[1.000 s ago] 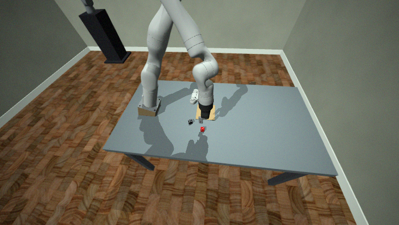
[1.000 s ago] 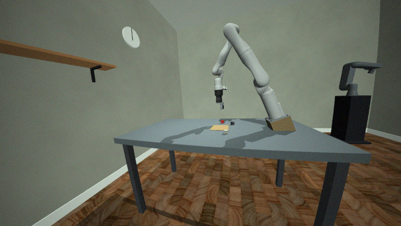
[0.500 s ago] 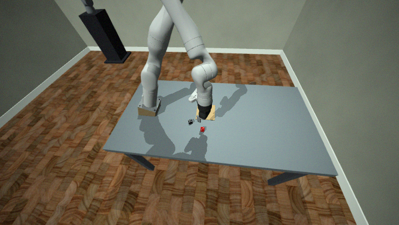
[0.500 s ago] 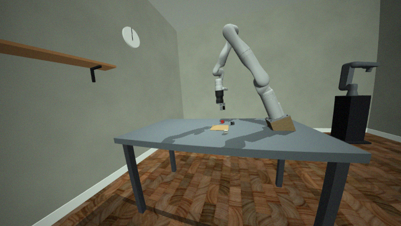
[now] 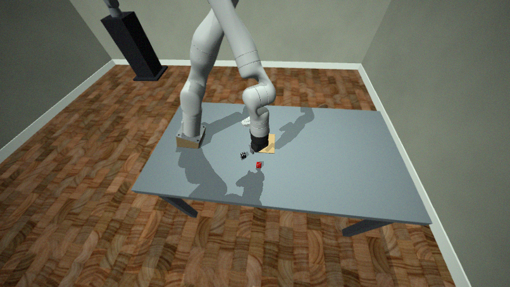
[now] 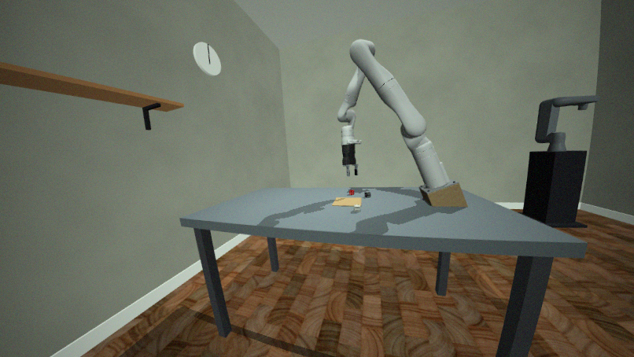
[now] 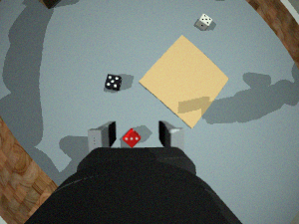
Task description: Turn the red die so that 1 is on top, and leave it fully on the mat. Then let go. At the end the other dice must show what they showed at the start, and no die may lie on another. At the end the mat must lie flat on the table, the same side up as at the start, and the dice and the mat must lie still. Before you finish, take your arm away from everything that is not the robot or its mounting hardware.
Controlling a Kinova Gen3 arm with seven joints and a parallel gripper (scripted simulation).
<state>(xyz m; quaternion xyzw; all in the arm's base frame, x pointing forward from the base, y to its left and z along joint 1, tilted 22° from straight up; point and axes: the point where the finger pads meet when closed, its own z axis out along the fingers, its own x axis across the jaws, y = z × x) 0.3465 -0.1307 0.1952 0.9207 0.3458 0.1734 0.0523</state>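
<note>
The red die lies 1 cm ahead of my hand, 3 cm to the right of it and 12 cm below it. The rest, counted from my hand: black die: 8 cm behind, 3 cm to the left, 12 cm below; then tan mat: 2 cm ahead, 13 cm to the left, 13 cm below; then white die: 3 cm behind, 27 cm to the left, 12 cm below.
</note>
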